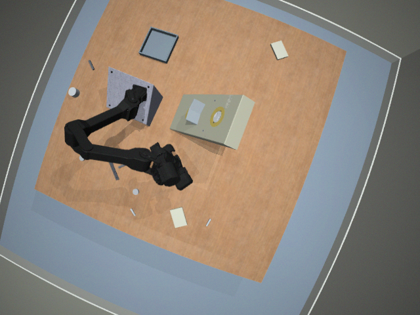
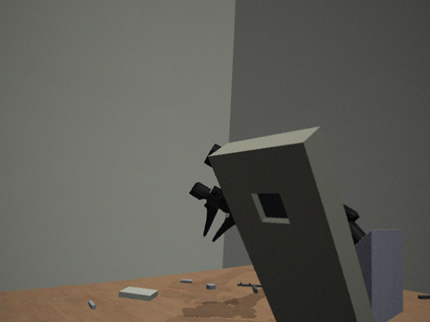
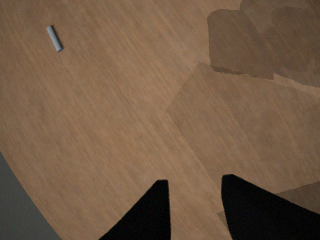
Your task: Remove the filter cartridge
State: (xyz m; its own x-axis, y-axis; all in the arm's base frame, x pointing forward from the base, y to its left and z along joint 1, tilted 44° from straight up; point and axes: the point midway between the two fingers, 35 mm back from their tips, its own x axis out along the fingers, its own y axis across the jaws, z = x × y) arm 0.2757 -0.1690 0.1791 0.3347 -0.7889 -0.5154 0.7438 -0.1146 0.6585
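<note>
Now: the round white filter cartridge 240 mm to the left of my gripper tip, 100 mm above it and 70 mm ahead of it. Also, from my gripper tip: grey-blue tray 540 mm to the left, 340 mm behind, 170 mm below.
</note>
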